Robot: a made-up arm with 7 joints. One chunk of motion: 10 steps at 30 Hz.
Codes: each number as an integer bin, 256 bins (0 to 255) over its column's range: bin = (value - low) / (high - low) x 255, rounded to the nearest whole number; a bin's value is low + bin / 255 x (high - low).
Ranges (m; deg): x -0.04..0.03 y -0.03..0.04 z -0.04..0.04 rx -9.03..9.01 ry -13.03..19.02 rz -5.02..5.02
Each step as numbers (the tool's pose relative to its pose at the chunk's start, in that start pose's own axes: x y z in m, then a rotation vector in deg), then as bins.
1 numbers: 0.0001 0.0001 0.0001 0.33 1.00 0.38
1 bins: 146 110 128 132 112 137
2 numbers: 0.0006 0.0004 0.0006 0.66 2.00 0.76
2 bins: 148 111 129 137 120 147
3 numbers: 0.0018 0.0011 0.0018 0.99 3.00 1.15
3 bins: 152 113 133 142 128 157
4 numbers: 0.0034 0.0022 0.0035 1.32 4.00 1.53
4 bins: 158 117 139 146 135 166
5 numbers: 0.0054 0.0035 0.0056 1.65 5.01 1.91
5 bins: 165 122 145 151 144 176
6 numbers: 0.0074 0.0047 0.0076 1.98 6.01 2.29
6 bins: 173 126 152 156 151 186
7 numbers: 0.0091 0.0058 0.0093 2.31 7.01 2.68
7 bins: 179 130 157 160 159 196
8 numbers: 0.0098 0.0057 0.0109 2.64 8.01 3.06
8 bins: 181 130 162 165 167 205
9 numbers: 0.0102 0.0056 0.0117 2.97 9.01 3.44
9 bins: 183 130 165 170 175 215
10 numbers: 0.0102 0.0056 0.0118 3.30 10.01 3.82
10 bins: 183 130 165 174 183 225
